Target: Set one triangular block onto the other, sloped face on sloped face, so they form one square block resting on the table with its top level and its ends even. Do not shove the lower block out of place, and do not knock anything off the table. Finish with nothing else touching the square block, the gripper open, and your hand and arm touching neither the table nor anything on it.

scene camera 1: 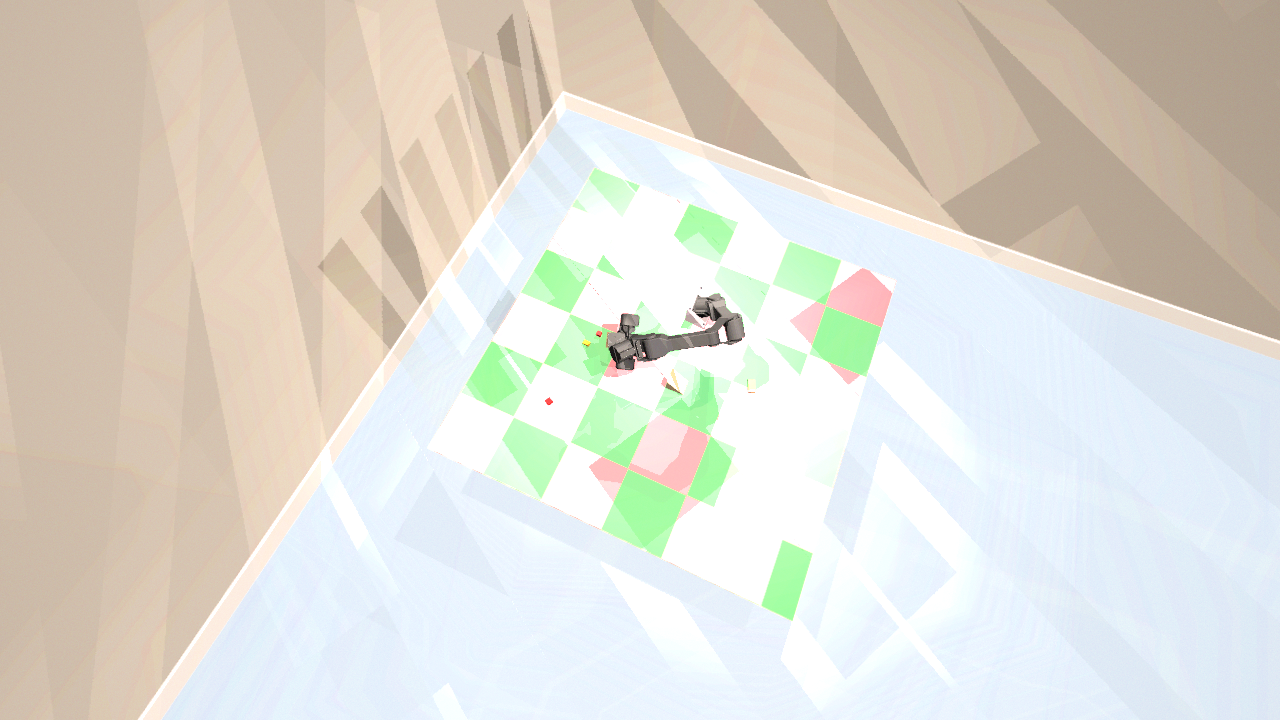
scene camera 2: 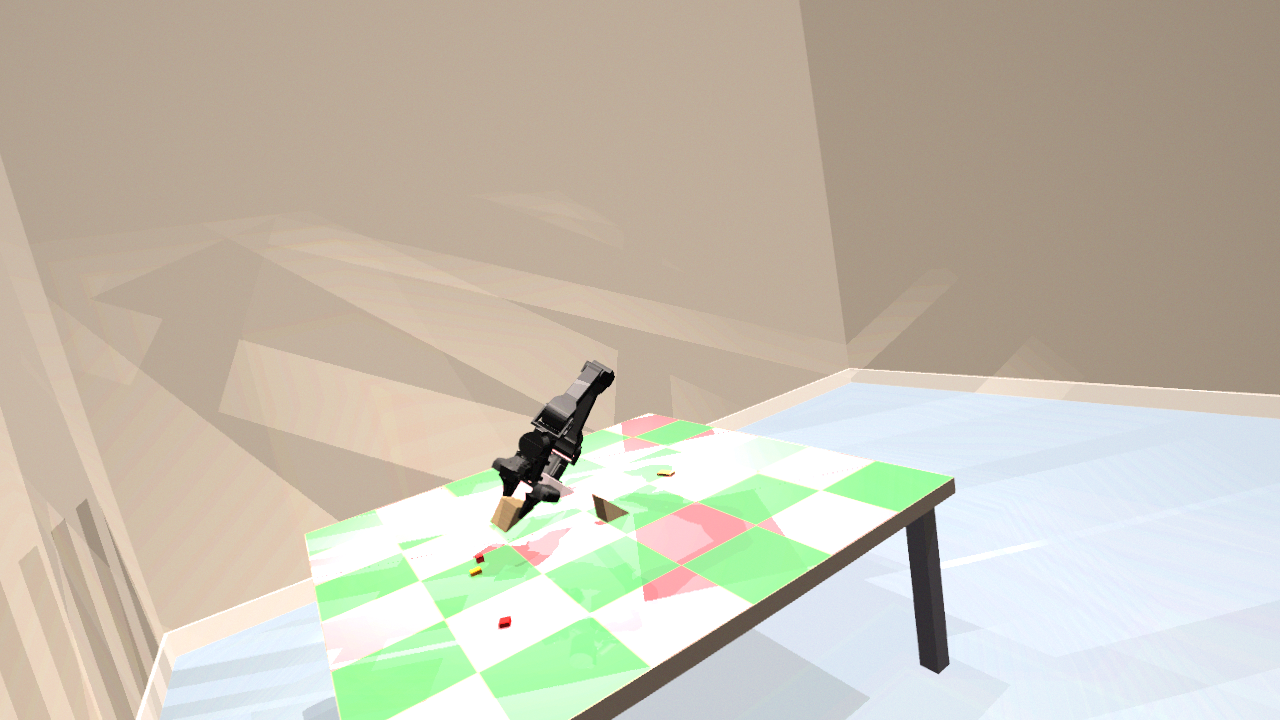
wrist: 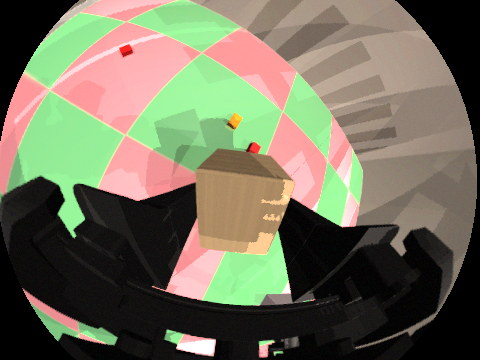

Path:
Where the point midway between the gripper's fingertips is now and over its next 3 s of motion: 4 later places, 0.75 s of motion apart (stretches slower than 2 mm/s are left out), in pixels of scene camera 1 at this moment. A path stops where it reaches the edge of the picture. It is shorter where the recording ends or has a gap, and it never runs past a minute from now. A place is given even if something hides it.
The gripper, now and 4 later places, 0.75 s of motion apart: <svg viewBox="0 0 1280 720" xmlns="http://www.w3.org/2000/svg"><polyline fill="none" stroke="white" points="617,340 617,340 617,341 617,341 630,352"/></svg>

